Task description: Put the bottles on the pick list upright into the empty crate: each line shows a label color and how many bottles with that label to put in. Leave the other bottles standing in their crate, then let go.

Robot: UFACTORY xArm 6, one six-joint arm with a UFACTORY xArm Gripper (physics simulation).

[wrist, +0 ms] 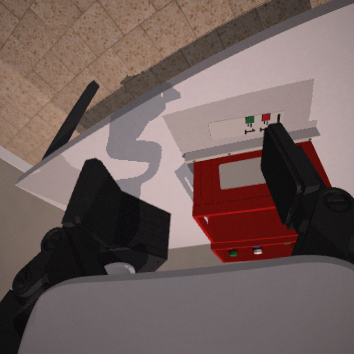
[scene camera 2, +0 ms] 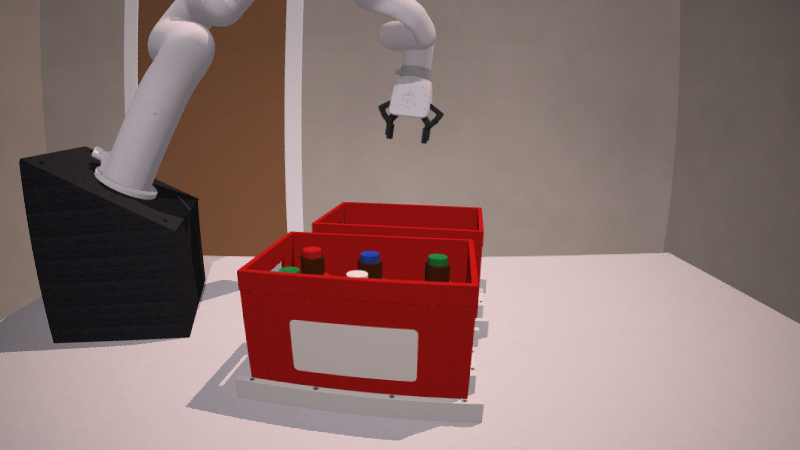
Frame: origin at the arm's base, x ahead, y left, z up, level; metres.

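Seen in the pictures: gripper, fingertip midpoint: (wrist: 182, 160) (scene camera 2: 406, 141); arm's base, origin of the base link: (wrist: 116, 272) (scene camera 2: 125, 184).
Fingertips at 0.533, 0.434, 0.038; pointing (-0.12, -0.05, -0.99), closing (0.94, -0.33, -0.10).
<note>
Pixels of each thing's top centre, then the offset from my fingertips to it, as dx, dy, dz. "*": a spot on its surface instead. Level surfaces: height alone.
- bottle crate, middle of its top: (scene camera 2: 366, 254) (wrist: 258, 253) -0.088, -0.614, -0.107
- blue cap, middle of its top: (scene camera 2: 369, 253) -0.084, -0.572, -0.119
- white cap, middle of its top: (scene camera 2: 357, 273) (wrist: 257, 252) -0.098, -0.654, -0.119
- empty crate, middle of its top: (scene camera 2: 404, 214) (wrist: 261, 226) -0.027, -0.383, -0.107
- pick list, surface spot: (wrist: 220, 131) * -0.051, -0.228, -0.280
- white table, its level: dz -0.282
My gripper (scene camera 2: 407, 139) (wrist: 182, 160) is open and empty, high above and behind the crates in the scene view. The bottle crate (scene camera 2: 447, 347) (wrist: 270, 254) stands nearest the scene camera. Bottles with a red cap (scene camera 2: 312, 252), a blue cap (scene camera 2: 369, 257), a white cap (scene camera 2: 356, 274) (wrist: 257, 251) and green caps (scene camera 2: 438, 260) (scene camera 2: 289, 270) (wrist: 233, 253) stand in it; their labels are hidden. The empty crate (scene camera 2: 413, 216) (wrist: 205, 185) stands behind it; its floor is hidden. The pick list (wrist: 220, 131) shows a green and a red square with small marks, too small to read surely.
A black base block (scene camera 2: 123, 268) (wrist: 145, 225) carries the arm, left of the crates in the scene view. Pale rails (scene camera 2: 358, 400) (wrist: 205, 156) edge the crates on the white table (scene camera 2: 604, 358) (wrist: 200, 100). In the wrist view, the right finger covers part of the crates.
</note>
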